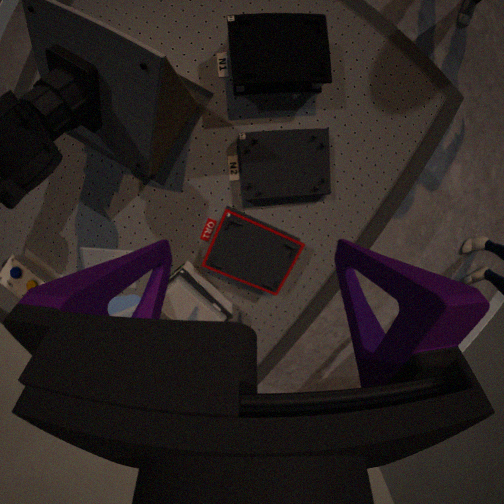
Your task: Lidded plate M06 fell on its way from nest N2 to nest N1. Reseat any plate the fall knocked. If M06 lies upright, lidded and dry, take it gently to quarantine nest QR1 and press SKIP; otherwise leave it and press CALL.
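Note:
My gripper (252, 245) is open and empty, its purple fingers high above the perforated deck. Nest N1 (279, 50) at the top holds a black plate; a strip of the nest base shows below the plate's near edge. Nest N2 (284, 165) is empty, with its corner pegs showing. The red-outlined quarantine nest QR1 (252, 251) is empty and lies rotated between my fingertips. A pale plate with a dark rim (197, 299), likely M06, lies on the deck left of QR1, mostly hidden by my left finger and gripper body. A pale blue patch (122, 305) shows beside it.
A button box (17, 277) with a blue and a yellow button sits at the far left. A large grey block with a dark cylinder (100, 95) stands at the upper left. A pale flat shape (102, 255) lies behind the left finger. The deck border (400, 185) runs diagonally on the right.

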